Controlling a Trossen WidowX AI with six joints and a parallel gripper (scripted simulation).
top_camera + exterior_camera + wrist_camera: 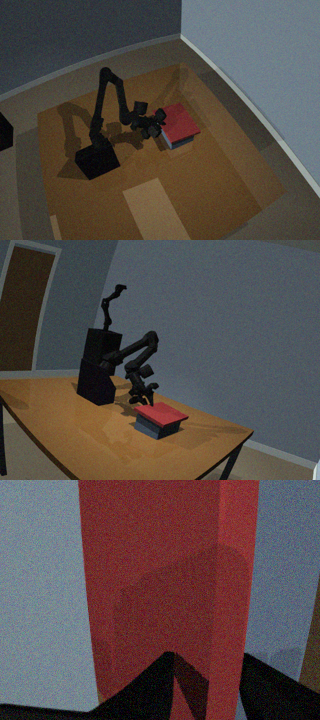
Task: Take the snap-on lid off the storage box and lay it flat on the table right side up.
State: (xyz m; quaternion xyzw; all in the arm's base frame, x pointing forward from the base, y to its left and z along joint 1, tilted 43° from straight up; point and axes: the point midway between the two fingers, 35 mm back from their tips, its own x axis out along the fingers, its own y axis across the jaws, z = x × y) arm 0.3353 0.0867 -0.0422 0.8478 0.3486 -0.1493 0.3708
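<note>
Now: gripper tip 80 mm short of the red lid. The rest, counted from my gripper tip: blue-grey storage box (70 mm ahead, 60 mm below).
</note>
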